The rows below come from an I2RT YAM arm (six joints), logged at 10 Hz.
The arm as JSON. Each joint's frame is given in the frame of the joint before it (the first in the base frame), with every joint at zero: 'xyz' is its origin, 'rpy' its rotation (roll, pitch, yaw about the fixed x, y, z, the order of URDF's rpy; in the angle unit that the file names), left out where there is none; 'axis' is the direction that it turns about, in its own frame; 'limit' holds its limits. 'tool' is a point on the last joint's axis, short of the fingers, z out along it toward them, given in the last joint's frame.
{
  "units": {
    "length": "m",
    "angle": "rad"
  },
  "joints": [
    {
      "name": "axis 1",
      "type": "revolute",
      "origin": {
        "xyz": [
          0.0,
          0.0,
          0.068
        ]
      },
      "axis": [
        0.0,
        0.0,
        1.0
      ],
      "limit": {
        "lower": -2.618,
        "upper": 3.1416
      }
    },
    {
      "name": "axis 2",
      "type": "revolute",
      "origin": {
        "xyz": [
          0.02,
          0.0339,
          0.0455
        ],
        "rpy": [
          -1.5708,
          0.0,
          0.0
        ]
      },
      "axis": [
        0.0,
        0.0,
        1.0
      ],
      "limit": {
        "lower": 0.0,
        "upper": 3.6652
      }
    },
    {
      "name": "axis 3",
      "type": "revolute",
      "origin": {
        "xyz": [
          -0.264,
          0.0,
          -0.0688
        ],
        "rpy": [
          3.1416,
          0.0,
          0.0
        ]
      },
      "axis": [
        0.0,
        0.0,
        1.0
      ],
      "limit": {
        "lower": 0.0,
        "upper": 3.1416
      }
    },
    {
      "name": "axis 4",
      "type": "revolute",
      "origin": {
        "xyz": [
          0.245,
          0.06,
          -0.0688
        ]
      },
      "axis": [
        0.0,
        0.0,
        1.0
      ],
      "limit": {
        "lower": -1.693,
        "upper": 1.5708
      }
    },
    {
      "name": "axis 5",
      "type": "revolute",
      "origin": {
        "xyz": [
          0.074,
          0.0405,
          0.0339
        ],
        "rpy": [
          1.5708,
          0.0,
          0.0
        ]
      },
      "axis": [
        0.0,
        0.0,
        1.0
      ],
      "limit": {
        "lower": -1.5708,
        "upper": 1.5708
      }
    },
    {
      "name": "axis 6",
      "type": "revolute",
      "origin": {
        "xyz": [
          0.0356,
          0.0,
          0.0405
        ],
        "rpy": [
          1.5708,
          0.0,
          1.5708
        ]
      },
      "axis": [
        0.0,
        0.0,
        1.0
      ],
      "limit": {
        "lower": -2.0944,
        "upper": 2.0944
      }
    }
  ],
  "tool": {
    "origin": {
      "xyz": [
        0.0,
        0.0,
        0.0
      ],
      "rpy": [
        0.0,
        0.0,
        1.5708
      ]
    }
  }
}
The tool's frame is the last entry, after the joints.
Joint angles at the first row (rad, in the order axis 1, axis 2, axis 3, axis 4, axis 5, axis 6):
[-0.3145, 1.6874, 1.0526, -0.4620, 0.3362, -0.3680]
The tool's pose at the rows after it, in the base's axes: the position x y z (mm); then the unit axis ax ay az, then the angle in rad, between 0 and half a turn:
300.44 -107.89 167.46 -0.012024 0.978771 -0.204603 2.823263
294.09 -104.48 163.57 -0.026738 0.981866 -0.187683 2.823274
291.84 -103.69 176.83 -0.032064 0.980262 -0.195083 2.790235
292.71 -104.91 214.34 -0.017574 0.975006 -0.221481 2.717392
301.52 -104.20 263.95 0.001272 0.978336 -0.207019 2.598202
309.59 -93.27 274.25 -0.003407 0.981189 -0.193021 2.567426
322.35 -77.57 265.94 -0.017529 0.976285 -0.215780 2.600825
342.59 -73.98 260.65 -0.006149 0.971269 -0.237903 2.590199
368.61 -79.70 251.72 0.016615 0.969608 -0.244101 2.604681
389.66 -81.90 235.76 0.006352 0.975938 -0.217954 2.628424
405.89 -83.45 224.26 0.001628 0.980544 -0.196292 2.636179
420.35 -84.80 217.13 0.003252 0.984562 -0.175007 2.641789
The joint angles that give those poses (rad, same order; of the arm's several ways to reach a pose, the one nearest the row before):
[-0.3145, 1.6690, 0.9727, -0.4281, 0.2749, -0.4018]
[-0.3145, 1.6522, 0.9404, -0.4234, 0.2379, -0.4218]
[-0.3145, 1.6093, 0.9449, -0.4325, 0.2362, -0.4372]
[-0.3145, 1.5373, 1.0107, -0.4829, 0.2622, -0.4265]
[-0.3099, 1.5018, 1.1561, -0.5702, 0.2059, -0.3775]
[-0.2716, 1.5109, 1.2025, -0.5951, 0.1917, -0.3452]
[-0.2072, 1.5537, 1.2148, -0.5891, 0.2726, -0.3344]
[-0.1795, 1.6241, 1.2591, -0.5463, 0.3326, -0.3069]
[-0.1795, 1.7344, 1.3495, -0.5430, 0.3620, -0.2670]
[-0.1795, 1.8327, 1.4171, -0.5507, 0.3148, -0.2654]
[-0.1795, 1.9064, 1.4739, -0.5538, 0.2747, -0.2593]
[-0.1795, 1.9709, 1.5398, -0.5735, 0.2381, -0.2424]

